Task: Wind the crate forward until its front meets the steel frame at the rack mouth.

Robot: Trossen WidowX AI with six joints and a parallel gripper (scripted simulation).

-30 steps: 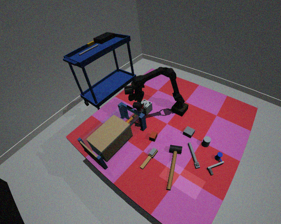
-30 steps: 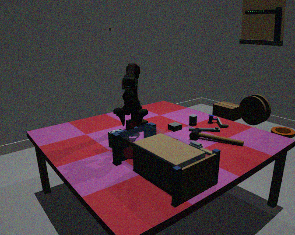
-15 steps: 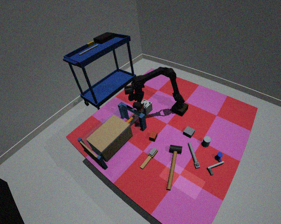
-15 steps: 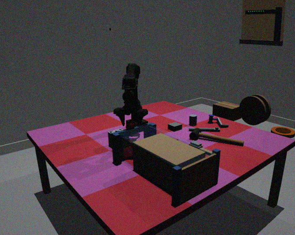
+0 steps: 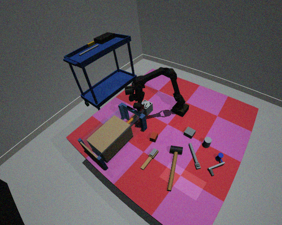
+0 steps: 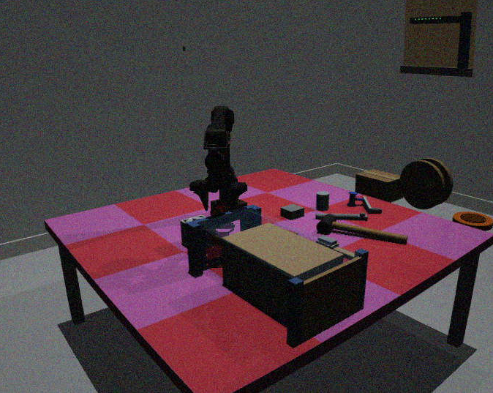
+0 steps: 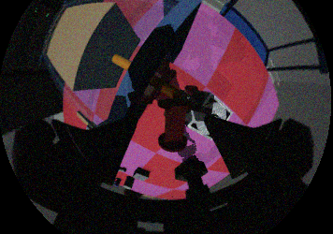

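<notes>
Right now my gripper tip is 10 mm past the red knob and 10 mm above it. From my gripper tip the other things lie so: frame 60 mm ahead, 40 mm below, 20 mm to the right; then red-knobbed winch handle 40 mm below, 40 mm behind, 10 mm to the right; then grey winch 110 mm below, 110 mm behind, 40 mm to the right.
</notes>
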